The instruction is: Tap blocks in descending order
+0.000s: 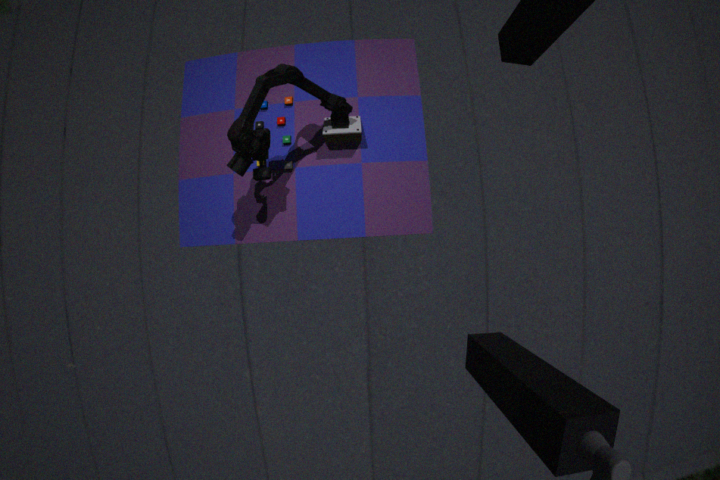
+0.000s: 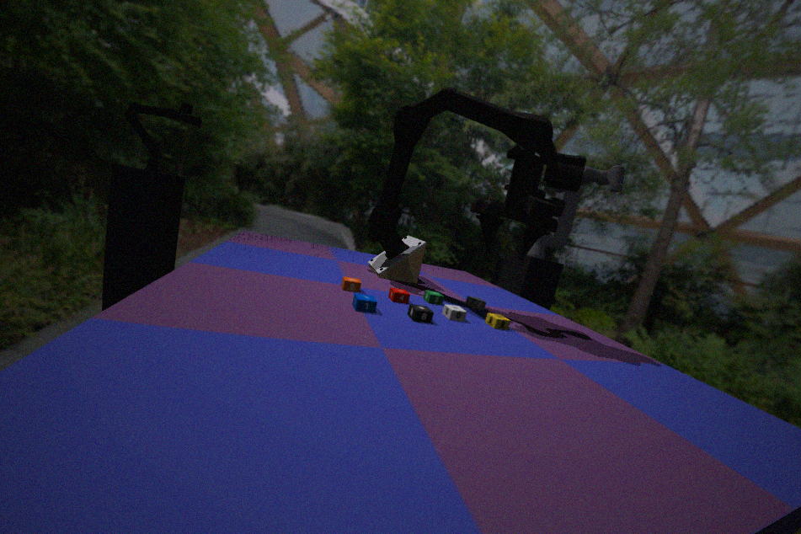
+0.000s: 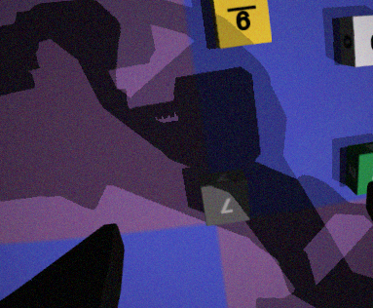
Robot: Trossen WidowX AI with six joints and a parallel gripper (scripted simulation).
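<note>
The yellow block lies 120 mm below my gripper tip, 60 mm ahead of it and 20 mm to the right of it. The rest, counted from my gripper tip: white block: 120 mm below, 110 mm to the right, 50 mm ahead; grey block: 120 mm below, 60 mm behind; green block: 120 mm to the right, 120 mm below, 40 mm behind.
</note>
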